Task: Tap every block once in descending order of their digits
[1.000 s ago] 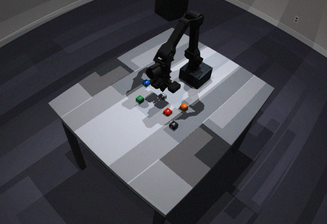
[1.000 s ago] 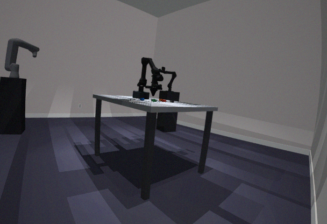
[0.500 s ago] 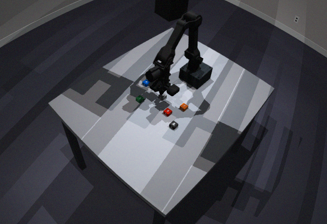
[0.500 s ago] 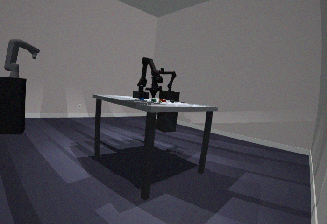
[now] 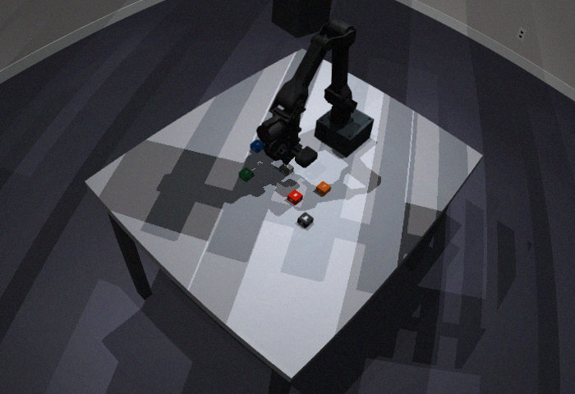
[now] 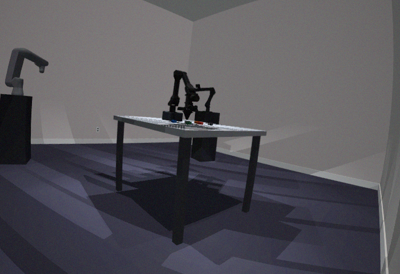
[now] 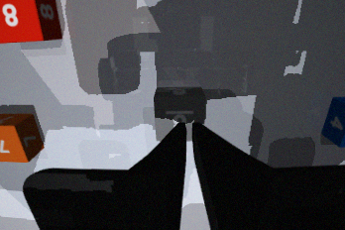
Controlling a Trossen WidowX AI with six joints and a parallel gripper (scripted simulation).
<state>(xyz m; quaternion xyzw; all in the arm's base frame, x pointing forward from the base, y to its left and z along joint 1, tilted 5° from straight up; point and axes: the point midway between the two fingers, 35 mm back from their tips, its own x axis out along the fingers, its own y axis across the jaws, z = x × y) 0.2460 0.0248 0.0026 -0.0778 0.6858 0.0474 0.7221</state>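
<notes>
My gripper tip is now 2 cm above the grey block. Round my gripper tip: red block: 5 cm ahead, 11 cm to the left, 2 cm below; blue block: 1 cm ahead, 13 cm to the right, 2 cm below; green block: 12 cm ahead, 5 cm to the right, 2 cm below.
</notes>
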